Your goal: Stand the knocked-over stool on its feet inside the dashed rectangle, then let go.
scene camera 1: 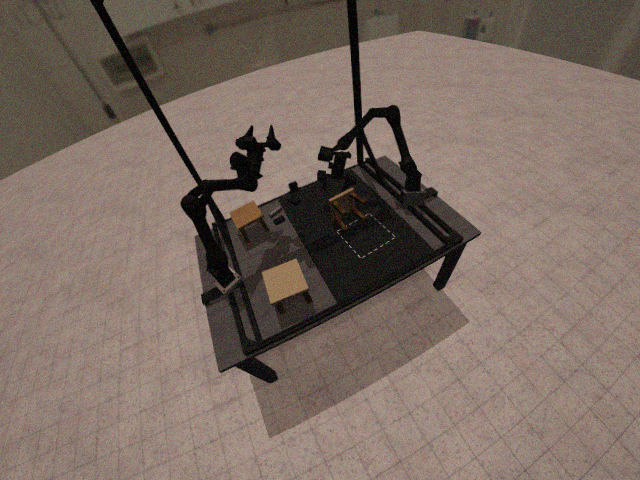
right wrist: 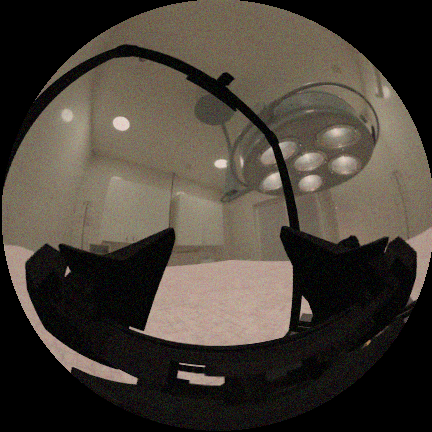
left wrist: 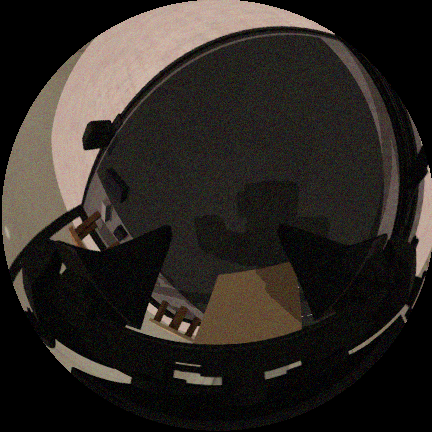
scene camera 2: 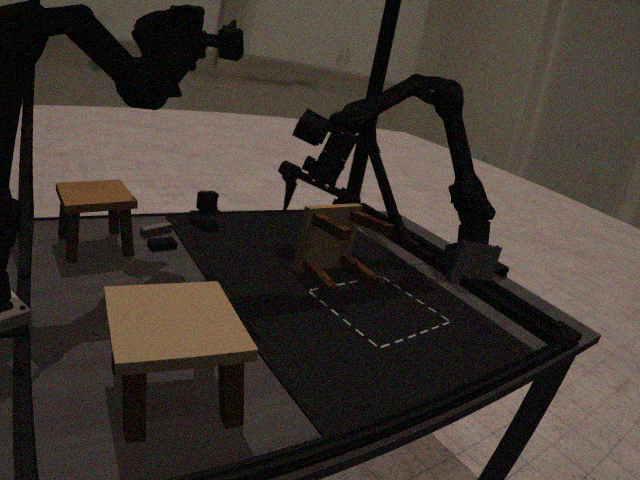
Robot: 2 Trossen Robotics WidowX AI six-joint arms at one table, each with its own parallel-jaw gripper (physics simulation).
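Where they show: left gripper, fingertip midpoint: [scene camera 1: 333, 191] [left wrist: 225, 229]; right gripper, fingertip midpoint: [scene camera 1: 261, 125] [right wrist: 228, 232] [scene camera 2: 214, 18]; left arm's base, origin of the base link: [scene camera 1: 413, 190] [scene camera 2: 473, 246]; right arm's base, origin of the base link: [scene camera 1: 226, 279].
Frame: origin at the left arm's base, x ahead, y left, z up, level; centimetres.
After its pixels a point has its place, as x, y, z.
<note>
The knocked-over stool [scene camera 1: 342, 197] @(33.5, 7.5, 4.2) [scene camera 2: 330, 245] @(33.3, 7.2, -2.4) lies on its side on the dark mat, seat upright and legs toward the dashed rectangle [scene camera 1: 377, 246] [scene camera 2: 381, 346]. The leg ends reach the rectangle's far edge. In the left wrist view the stool's seat [left wrist: 245, 305] @(34.6, 6.3, -1.4) shows low between the fingers, apart from them. My left gripper [scene camera 1: 333, 184] @(38.9, -4.7, -2.2) [scene camera 2: 315, 204] [left wrist: 225, 229] @(38.9, -4.7, -2.2) is open and empty behind the seat, pointing down; one fingertip is hidden behind the stool in scene camera 2. My right gripper [scene camera 1: 261, 129] @(64.2, -3.0, 37.7) [right wrist: 228, 232] @(64.2, -3.0, 37.7) is open, empty and raised high at the left, far from the stool.
An orange stool [scene camera 1: 247, 214] @(78.6, 14.0, 3.2) [scene camera 2: 95, 193] @(79.0, 14.7, 3.3) stands at the back left. A pale stool [scene camera 1: 285, 281] @(53.3, 50.4, 3.7) [scene camera 2: 178, 322] @(53.2, 50.8, 3.7) stands at the front left. A light block [scene camera 2: 156, 228] @(69.5, 3.6, -6.4) and a dark block [scene camera 2: 162, 243] @(66.2, 9.9, -6.7) lie beside the mat. A dark upright device [scene camera 2: 207, 201] @(61.8, -13.3, -4.5) stands at the back edge.
</note>
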